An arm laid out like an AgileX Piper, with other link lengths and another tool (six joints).
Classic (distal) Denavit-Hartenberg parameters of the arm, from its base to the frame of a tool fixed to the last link. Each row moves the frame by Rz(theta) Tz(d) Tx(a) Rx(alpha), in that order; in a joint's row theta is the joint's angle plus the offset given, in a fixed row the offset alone. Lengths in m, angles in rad.
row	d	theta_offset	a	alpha
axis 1	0.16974	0	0	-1.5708
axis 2	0	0.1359	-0.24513	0
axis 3	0	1.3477	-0.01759	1.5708
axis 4	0.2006	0	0	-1.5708
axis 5	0	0	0	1.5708
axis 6	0.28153	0.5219	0.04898	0.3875
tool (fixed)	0.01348	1.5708	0	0
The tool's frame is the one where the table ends.
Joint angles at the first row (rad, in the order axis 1, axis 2, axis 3, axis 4, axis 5, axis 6):
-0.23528 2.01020 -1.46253 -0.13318 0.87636 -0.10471
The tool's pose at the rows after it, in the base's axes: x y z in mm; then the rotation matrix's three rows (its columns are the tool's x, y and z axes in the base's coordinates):
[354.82, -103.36, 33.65], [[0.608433, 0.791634, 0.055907], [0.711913, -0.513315, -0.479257], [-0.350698, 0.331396, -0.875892]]
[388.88, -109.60, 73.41], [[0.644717, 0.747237, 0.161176], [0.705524, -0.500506, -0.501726], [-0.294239, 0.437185, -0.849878]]
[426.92, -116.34, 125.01], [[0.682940, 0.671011, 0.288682], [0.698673, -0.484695, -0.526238], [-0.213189, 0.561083, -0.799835]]
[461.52, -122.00, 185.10], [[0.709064, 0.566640, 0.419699], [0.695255, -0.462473, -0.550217], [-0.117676, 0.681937, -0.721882]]
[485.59, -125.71, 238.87], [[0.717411, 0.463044, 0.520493], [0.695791, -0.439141, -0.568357], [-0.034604, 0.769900, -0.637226]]
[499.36, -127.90, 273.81], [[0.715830, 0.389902, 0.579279], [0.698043, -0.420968, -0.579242], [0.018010, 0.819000, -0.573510]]
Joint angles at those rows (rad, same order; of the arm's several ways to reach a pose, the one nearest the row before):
-0.22831 1.98108 -1.54574 -0.13563 0.90594 -0.10938
-0.22518 1.95049 -1.65688 -0.13216 0.92466 -0.11332
-0.22393 1.92170 -1.78699 -0.12657 0.92709 -0.11441
-0.22308 1.89541 -1.91860 -0.12085 0.91211 -0.11442
-0.22246 1.88048 -2.02932 -0.11696 0.88985 -0.11440
-0.22198 1.87744 -2.10039 -0.11588 0.86764 -0.11463

